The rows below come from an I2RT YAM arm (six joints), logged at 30 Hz.
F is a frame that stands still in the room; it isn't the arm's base.
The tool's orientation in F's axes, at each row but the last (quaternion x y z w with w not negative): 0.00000 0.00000 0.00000 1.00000; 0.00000 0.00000 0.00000 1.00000; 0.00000 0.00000 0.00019 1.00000; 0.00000 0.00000 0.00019 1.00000; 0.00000 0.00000 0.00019 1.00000; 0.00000 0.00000 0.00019 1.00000; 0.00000 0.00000 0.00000 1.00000; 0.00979 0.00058 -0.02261 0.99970; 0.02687 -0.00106 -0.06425 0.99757; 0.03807 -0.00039 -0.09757 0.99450; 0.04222 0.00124 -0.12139 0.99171; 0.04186 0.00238 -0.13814 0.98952; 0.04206 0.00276 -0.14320 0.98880
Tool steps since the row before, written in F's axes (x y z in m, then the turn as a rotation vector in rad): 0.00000 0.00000 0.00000 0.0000 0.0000 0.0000; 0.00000 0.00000 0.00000 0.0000 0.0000 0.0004; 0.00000 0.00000 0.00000 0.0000 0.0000 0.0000; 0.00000 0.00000 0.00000 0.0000 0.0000 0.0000; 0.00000 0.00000 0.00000 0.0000 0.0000 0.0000; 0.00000 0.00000 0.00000 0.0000 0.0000 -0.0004; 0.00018 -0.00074 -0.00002 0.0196 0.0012 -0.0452; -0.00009 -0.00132 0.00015 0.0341 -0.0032 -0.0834; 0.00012 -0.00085 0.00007 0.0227 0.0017 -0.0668; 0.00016 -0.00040 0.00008 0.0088 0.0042 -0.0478; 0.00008 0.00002 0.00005 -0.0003 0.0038 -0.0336; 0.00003 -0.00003 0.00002 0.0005 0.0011 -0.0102; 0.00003 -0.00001 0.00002 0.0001 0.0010 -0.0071
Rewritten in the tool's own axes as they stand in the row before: 0.00000 0.00000 0.00000 0.0000 0.0000 0.0000; 0.00000 0.00000 0.00000 0.0000 0.0000 0.0004; 0.00000 0.00000 0.00000 0.0000 0.0000 0.0000; 0.00000 0.00000 0.00000 0.0000 0.0000 0.0000; 0.00000 0.00000 0.00000 0.0000 0.0000 0.0000; 0.00000 0.00000 0.00000 0.0000 0.0000 -0.0004; 0.00018 -0.00074 -0.00002 0.0196 0.0012 -0.0452; -0.00003 -0.00132 0.00018 0.0343 -0.0033 -0.0833; 0.00023 -0.00082 0.00011 0.0224 0.0010 -0.0669; 0.00023 -0.00035 0.00011 0.0081 0.0022 -0.0481; 0.00007 0.00004 0.00005 -0.0008 0.0008 -0.0338; 0.00004 -0.00002 0.00002 0.0003 0.0004 -0.0103; 0.00003 0.00000 0.00002 -0.0001 0.0004 -0.0072
